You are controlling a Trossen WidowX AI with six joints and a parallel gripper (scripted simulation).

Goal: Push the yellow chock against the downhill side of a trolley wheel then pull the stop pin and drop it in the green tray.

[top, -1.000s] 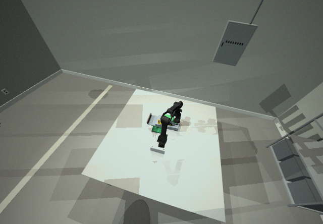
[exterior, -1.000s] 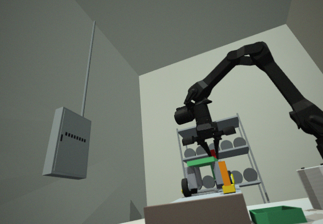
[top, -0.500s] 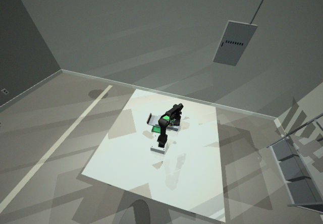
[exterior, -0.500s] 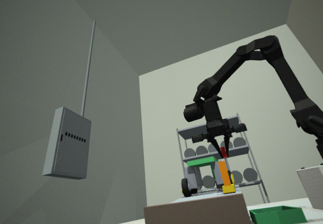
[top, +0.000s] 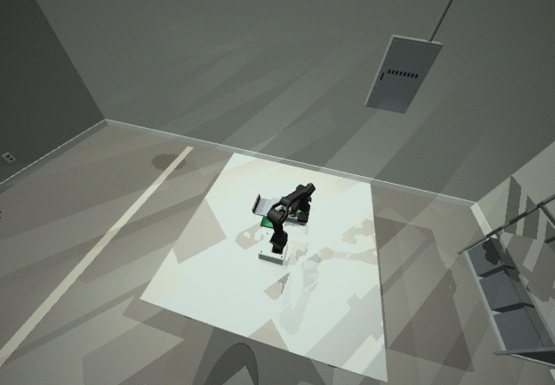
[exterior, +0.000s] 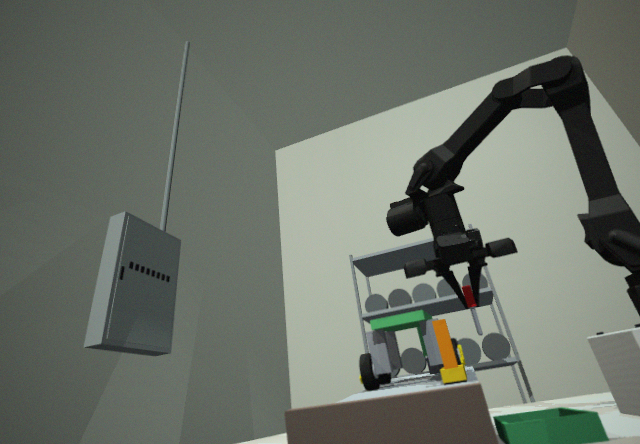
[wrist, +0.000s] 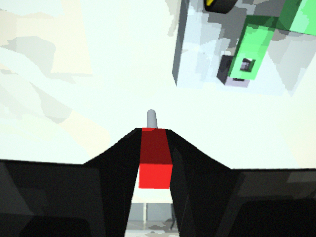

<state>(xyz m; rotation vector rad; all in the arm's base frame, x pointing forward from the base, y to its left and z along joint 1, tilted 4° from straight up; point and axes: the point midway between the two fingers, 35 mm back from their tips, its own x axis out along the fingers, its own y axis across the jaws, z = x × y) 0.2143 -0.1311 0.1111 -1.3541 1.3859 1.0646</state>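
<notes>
Right now the green tray is 23 cm to the left of my gripper tip, 18 cm below it and 1 cm behind it. Also, from my gripper tip: red-headed stop pin right at my gripper tip; then green-topped trolley 12 cm to the left, 11 cm ahead, 6 cm below; then grey ramp 13 cm below, 12 cm to the left, 11 cm ahead.
</notes>
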